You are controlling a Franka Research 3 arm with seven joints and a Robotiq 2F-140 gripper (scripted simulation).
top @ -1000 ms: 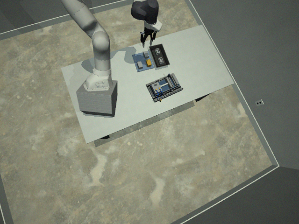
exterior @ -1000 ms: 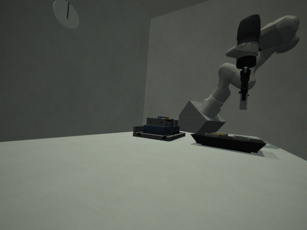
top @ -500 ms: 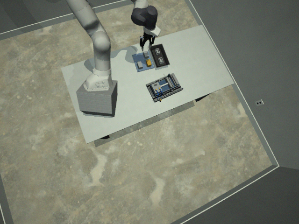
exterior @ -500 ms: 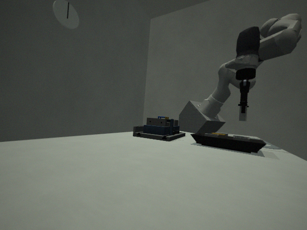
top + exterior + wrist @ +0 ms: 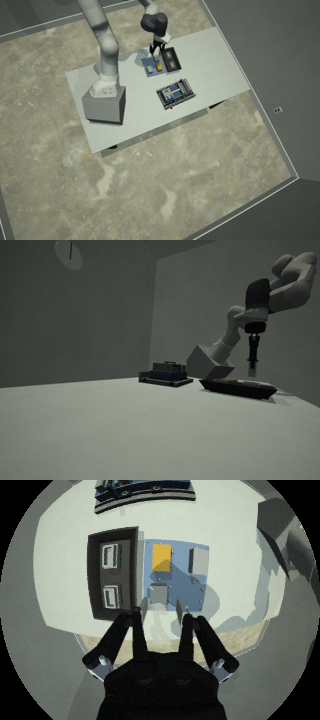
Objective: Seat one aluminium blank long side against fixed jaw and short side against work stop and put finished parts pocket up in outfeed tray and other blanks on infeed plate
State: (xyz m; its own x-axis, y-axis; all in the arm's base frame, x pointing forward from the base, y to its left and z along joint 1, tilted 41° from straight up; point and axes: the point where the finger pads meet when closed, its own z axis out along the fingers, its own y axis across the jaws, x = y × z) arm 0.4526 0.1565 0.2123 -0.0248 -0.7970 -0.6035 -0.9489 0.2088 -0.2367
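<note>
Right now my hand is 9 cm to the left of the brass blank and 7 cm above it.
</note>
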